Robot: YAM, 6 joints.
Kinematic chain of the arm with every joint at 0, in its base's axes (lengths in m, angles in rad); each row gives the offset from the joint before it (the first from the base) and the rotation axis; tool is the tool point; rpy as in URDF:
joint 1: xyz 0 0 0.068 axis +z
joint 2: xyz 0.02 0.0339 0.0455 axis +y
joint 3: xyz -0.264 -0.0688 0 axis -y
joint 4: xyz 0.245 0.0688 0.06 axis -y
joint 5: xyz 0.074 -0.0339 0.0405 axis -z
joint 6: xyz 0.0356 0 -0.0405 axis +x
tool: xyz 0 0 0 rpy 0 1.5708 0
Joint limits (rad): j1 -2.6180..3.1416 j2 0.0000..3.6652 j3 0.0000..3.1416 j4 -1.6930..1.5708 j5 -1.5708..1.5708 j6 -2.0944..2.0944
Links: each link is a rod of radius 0.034 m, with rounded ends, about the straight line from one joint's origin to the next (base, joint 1, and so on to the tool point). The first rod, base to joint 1, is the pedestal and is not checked.
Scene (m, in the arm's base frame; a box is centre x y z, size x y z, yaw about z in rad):
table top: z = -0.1
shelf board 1: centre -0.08 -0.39 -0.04 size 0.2 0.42 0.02 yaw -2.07
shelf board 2: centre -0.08 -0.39 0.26 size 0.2 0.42 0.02 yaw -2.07
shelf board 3: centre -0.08 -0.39 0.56 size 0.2 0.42 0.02 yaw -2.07
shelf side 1: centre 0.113 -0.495 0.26 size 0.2 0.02 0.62 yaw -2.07
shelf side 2: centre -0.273 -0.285 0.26 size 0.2 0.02 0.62 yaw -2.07
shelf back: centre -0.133 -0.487 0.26 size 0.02 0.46 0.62 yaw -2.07
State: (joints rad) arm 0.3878 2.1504 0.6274 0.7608 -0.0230 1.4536
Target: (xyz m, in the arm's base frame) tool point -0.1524 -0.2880 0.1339
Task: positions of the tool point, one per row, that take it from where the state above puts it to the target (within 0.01 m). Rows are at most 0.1 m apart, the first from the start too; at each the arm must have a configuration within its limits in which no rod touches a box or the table.
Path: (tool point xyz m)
1: 0.3167 0.0377 0.0295
2: 0.3181 -0.0493 0.0424
3: 0.2953 -0.1339 0.0553
4: 0.2498 -0.2094 0.0684
5: 0.1850 -0.2698 0.0815
6: 0.1059 -0.3101 0.0946
7: 0.0187 -0.3271 0.1077
8: -0.0697 -0.3195 0.1208
9: -0.1524 -0.2880 0.1339

